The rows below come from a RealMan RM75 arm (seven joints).
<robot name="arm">
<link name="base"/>
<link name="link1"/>
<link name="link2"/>
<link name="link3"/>
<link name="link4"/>
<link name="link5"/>
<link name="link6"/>
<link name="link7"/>
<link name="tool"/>
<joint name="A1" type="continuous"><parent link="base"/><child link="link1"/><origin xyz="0 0 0.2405" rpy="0 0 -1.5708"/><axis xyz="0 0 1"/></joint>
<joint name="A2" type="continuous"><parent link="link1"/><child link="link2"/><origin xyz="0 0 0" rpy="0 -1.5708 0"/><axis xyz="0 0 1"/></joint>
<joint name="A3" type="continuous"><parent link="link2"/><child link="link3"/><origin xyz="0.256 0 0" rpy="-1.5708 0 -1.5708"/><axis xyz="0 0 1"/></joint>
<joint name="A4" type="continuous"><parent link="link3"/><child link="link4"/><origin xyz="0 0 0" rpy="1.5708 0 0"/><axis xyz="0 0 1"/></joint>
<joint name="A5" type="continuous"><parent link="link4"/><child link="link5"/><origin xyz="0 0.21 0" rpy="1.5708 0 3.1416"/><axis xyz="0 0 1"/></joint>
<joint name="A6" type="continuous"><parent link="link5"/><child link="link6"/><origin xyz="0 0 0" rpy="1.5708 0 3.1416"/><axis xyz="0 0 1"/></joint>
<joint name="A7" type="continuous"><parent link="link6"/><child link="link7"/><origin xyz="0 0.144 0" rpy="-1.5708 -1.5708 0"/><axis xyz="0 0 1"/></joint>
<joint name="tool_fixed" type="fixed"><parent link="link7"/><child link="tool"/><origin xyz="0 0 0" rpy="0 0 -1.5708"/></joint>
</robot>
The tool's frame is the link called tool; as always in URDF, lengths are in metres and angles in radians. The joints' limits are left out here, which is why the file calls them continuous.
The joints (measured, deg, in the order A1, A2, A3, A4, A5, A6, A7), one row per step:
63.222, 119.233, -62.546, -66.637, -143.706, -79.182, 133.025
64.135, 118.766, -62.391, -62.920, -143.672, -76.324, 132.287
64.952, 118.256, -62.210, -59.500, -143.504, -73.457, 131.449
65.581, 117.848, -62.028, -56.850, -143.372, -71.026, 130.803
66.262, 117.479, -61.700, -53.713, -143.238, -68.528, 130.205
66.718, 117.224, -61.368, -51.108, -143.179, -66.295, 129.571
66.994, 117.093, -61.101, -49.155, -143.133, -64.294, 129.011
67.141, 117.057, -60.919, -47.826, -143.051, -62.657, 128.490
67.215, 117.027, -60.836, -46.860, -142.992, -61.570, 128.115
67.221, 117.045, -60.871, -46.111, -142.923, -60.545, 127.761
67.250, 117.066, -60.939, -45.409, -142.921, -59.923, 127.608
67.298, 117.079, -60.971, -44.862, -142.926, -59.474, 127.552
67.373, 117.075, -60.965, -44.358, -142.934, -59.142, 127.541
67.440, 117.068, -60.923, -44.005, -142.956, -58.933, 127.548
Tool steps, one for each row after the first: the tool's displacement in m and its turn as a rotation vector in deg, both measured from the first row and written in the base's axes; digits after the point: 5 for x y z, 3 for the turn. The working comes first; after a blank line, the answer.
Tool pose at each row, in the base's axes (x y z in m, rotation vector in deg; the steps are taken from these numbers as rounded here):
0.00886, 0.44277, 0.02299, -152.836, 18.582, -0.575
0.01259, 0.45115, 0.01858, -152.095, 19.406, -0.479
0.01616, 0.45919, 0.01544, -151.178, 19.948, -0.195
0.01901, 0.46573, 0.01352, -150.231, 20.350, 0.153
0.02353, 0.47215, 0.01040, -149.386, 21.350, 0.379
0.02829, 0.47740, 0.00779, -148.533, 22.134, 0.546
0.03215, 0.48158, 0.00579, -147.660, 22.621, 0.829
0.03475, 0.48463, 0.00429, -146.915, 22.768, 1.179
0.03705, 0.48651, 0.00301, -146.460, 22.908, 1.288
0.03899, 0.48799, 0.00166, -146.034, 22.880, 1.377
0.04104, 0.48866, -0.00009, -145.882, 23.098, 1.212
0.04249, 0.48915, -0.00141, -145.773, 23.341, 1.103
0.04369, 0.48955, -0.00250, -145.709, 23.626, 1.001
0.04449, 0.48985, -0.00317, -145.661, 23.857, 0.940

0.00373, 0.00838, -0.00441, 0.658, 0.137, -0.625
0.00730, 0.01642, -0.00755, 1.532, 0.340, -1.040
0.01015, 0.02296, -0.00947, 2.453, 0.563, -1.350
0.01467, 0.02938, -0.01259, 3.194, 0.820, -2.099
0.01943, 0.03463, -0.01520, 3.958, 0.997, -2.709
0.02329, 0.03881, -0.01720, 4.783, 1.204, -3.094
0.02589, 0.04186, -0.01870, 5.528, 1.412, -3.213
0.02819, 0.04374, -0.01998, 5.968, 1.474, -3.340
0.03013, 0.04522, -0.02133, 6.398, 1.494, -3.348
0.03218, 0.04589, -0.02308, 6.507, 1.400, -3.547
0.03363, 0.04638, -0.02440, 6.575, 1.356, -3.752
0.03483, 0.04678, -0.02549, 6.593, 1.328, -3.980
0.03563, 0.04708, -0.02616, 6.605, 1.322, -4.162

